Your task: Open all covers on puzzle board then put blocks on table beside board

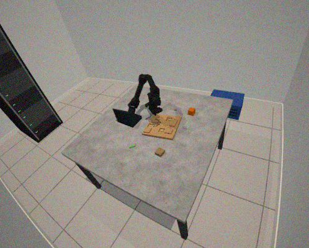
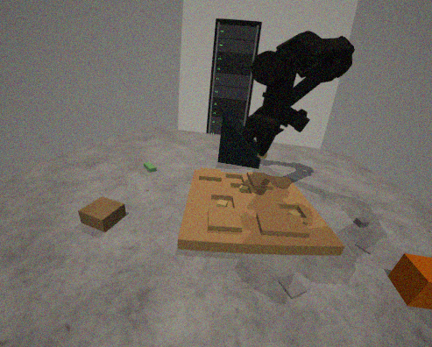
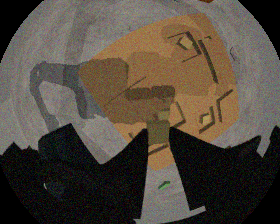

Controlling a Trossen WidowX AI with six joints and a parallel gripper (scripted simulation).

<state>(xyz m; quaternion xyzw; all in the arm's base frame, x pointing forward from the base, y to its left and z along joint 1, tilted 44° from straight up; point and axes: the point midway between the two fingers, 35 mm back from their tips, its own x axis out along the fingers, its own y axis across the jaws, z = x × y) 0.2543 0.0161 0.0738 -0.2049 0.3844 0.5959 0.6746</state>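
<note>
Now: the tan puzzle board 9 cm below my gripper tip, 8 cm ahead of it and 3 cm to the right of it. Also, from my gripper tip: small green piece (34 cm to the right, 10 cm below, 3 cm behind); orange cube (27 cm to the left, 25 cm ahead, 8 cm below); brown block (29 cm to the right, 23 cm ahead, 10 cm below).
</note>
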